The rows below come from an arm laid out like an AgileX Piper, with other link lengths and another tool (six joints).
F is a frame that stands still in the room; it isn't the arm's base.
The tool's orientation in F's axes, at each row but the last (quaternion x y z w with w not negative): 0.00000, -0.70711, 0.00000, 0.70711; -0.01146, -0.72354, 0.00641, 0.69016; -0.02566, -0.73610, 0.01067, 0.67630; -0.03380, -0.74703, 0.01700, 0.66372
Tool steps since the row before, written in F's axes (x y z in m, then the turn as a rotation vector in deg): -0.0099, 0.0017, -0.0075, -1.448, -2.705, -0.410; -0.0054, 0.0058, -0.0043, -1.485, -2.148, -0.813; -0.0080, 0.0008, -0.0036, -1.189, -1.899, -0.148; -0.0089, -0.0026, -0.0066, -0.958, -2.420, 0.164
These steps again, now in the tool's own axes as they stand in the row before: -0.0075, 0.0017, 0.0099, -0.410, -2.705, 1.448; -0.0039, 0.0059, 0.0056, -0.797, -2.138, 1.508; -0.0029, 0.0008, 0.0083, -0.147, -1.916, 1.161; -0.0057, -0.0024, 0.0096, 0.097, -2.451, 0.885
